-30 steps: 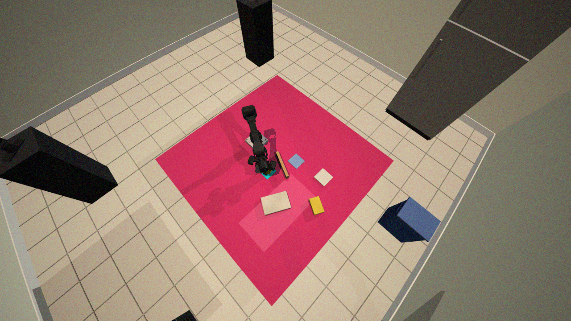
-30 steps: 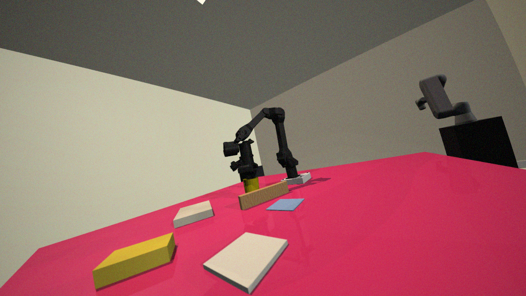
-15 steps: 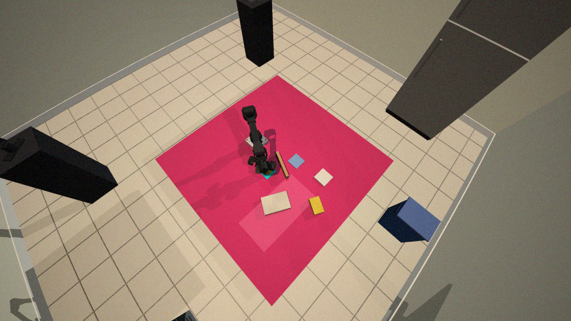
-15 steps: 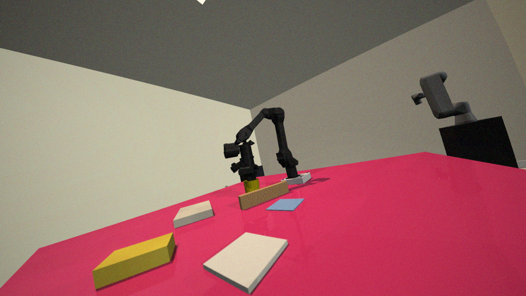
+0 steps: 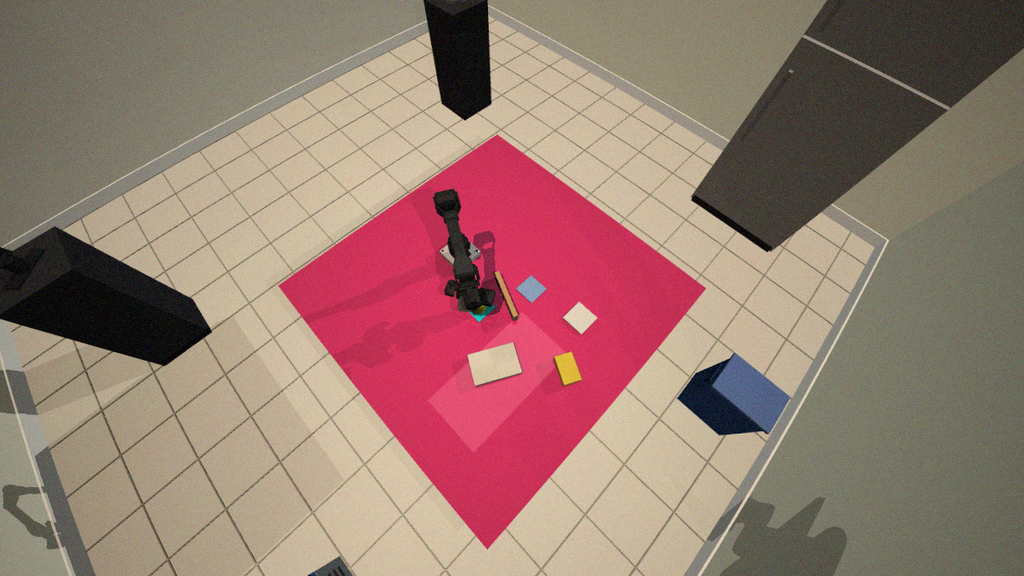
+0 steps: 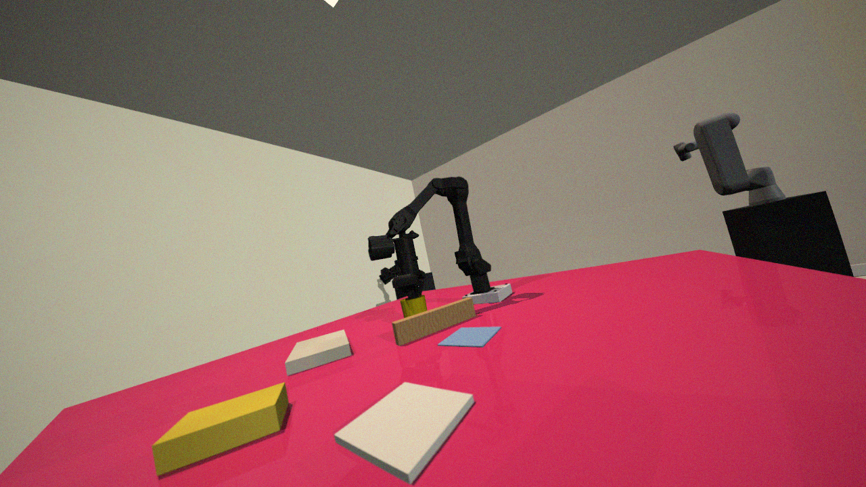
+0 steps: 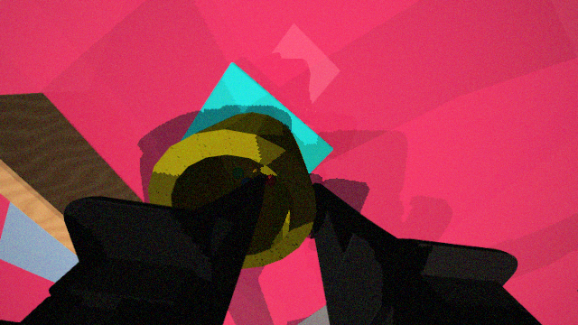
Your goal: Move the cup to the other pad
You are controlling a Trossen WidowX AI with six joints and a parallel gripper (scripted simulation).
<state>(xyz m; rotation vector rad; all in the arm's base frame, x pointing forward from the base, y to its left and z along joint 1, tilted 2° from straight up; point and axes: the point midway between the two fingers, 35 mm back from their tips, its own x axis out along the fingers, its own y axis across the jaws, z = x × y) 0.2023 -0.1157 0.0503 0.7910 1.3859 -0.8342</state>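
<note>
My gripper tip is 20 mm short of the yellow cup and 10 mm to the right of it. From my gripper tip the other things lie so: wooden bar 120 mm to the left, 70 mm ahead, 30 mm below; light blue pad 230 mm to the left, 120 mm ahead, 50 mm below; cyan pad 50 mm below, 30 mm ahead, 20 mm to the left.
</note>
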